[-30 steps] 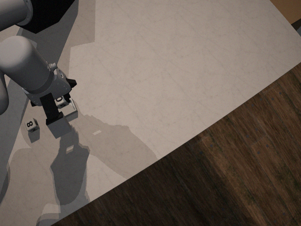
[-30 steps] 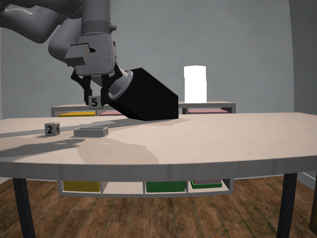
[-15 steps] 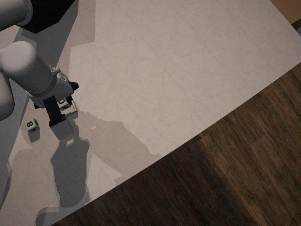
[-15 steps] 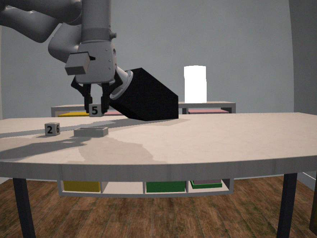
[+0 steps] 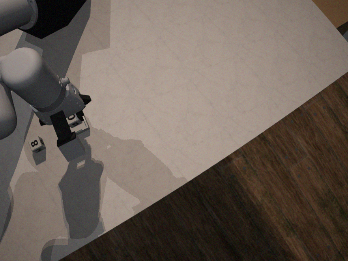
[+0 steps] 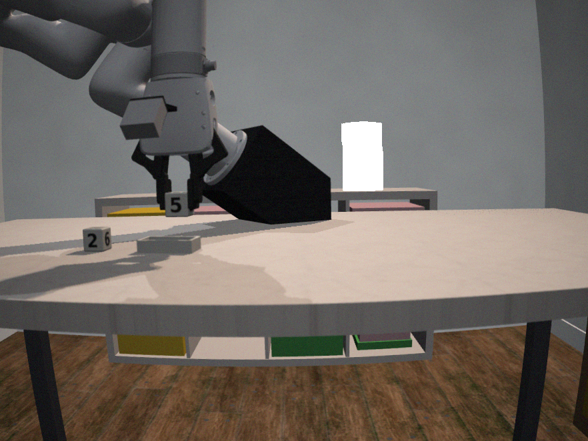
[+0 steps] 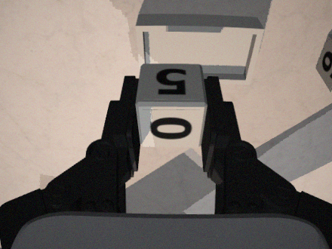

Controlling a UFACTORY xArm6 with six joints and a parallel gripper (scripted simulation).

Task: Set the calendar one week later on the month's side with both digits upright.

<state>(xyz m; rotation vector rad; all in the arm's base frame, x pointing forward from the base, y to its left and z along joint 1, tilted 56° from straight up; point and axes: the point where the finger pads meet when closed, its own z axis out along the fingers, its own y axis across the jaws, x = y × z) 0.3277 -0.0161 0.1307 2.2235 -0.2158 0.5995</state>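
Now: the grey tray 10 mm behind my hand, 20 mm to the right of it and 70 mm below it. The rest, counted from my hand: white cube 50 mm behind, 120 mm to the right, 60 mm below.
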